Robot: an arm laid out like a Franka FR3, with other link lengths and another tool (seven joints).
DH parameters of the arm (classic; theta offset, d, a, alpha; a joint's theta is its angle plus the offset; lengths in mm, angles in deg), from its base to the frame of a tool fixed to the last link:
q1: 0 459.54 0 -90
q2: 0 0 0 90
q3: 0 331.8 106.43 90
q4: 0 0 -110.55 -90
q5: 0 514.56 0 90
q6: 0 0 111.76 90
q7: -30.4 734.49 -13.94 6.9
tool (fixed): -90 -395.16 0 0
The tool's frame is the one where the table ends.
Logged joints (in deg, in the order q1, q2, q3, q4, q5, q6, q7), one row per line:
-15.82 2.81 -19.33 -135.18 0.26 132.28 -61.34
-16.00 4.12 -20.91 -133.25 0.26 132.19 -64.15
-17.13 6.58 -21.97 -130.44 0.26 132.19 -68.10
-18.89 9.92 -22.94 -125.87 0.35 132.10 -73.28
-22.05 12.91 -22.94 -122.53 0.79 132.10 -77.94
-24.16 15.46 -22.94 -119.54 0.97 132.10 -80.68
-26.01 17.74 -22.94 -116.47 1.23 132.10 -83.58
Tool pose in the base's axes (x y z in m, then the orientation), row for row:
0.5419 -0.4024 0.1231 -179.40 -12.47 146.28
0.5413 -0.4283 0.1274 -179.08 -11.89 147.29
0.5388 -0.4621 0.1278 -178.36 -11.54 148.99
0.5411 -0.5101 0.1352 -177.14 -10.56 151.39
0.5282 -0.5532 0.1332 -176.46 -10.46 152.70
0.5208 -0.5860 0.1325 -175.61 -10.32 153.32
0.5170 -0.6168 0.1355 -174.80 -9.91 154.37
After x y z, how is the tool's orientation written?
As angles about the fixed x, y, z axes (roll, pitch, yaw), in degrees.
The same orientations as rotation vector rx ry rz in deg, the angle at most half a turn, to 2 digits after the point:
-48.59 -160.65 -4.48
-47.25 -161.52 -3.64
-44.79 -162.36 -2.23
-41.40 -163.92 0.23
-39.42 -164.34 1.42
-38.41 -164.51 2.78
-36.87 -165.07 4.24

